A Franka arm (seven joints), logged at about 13 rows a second.
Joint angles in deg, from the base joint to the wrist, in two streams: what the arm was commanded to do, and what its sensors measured. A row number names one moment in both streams.
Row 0, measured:
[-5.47 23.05 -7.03 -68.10 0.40 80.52 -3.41]
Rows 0 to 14, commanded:
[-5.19 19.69 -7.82 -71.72 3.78 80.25 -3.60]
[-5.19 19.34 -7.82 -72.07 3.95 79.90 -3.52]
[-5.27 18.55 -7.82 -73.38 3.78 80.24 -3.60]
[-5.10 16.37 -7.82 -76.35 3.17 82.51 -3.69]
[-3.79 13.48 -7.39 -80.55 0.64 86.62 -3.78]
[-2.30 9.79 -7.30 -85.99 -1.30 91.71 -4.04]
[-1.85 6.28 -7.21 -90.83 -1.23 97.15 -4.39]
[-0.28 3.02 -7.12 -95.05 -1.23 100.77 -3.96]
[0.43 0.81 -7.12 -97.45 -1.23 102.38 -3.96]
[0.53 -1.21 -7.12 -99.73 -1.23 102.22 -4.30]
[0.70 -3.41 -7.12 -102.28 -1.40 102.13 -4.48]
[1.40 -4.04 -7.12 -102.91 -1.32 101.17 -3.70]
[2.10 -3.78 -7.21 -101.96 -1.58 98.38 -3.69]
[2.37 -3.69 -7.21 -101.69 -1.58 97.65 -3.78]
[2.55 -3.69 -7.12 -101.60 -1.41 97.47 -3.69]
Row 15, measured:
[1.42 -2.68 -6.83 -100.42 -0.22 97.97 -4.02]
